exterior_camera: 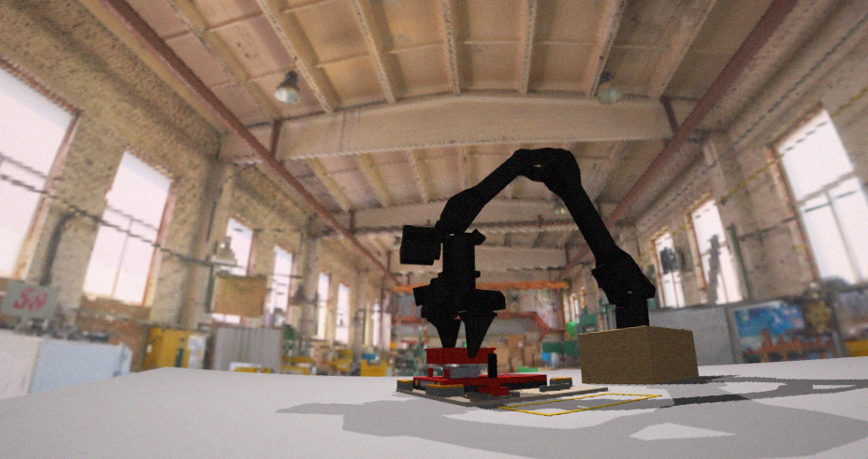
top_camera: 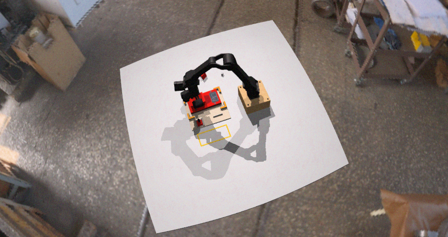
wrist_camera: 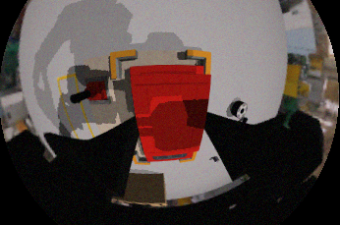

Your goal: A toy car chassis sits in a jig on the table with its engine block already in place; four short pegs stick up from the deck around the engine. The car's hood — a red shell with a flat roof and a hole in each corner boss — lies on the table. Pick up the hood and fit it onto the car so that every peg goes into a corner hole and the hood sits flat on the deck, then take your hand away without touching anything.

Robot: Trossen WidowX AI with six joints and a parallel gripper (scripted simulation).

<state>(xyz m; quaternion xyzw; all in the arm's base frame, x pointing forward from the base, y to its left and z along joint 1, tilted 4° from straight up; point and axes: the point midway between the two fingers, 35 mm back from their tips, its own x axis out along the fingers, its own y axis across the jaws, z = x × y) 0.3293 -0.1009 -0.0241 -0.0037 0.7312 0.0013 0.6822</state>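
Now: the grey engine block 30 mm below my gripper tip. Also, from my gripper tip: wheel 170 mm to the right, 50 mm below, 30 mm behind; then red hood 10 mm above.
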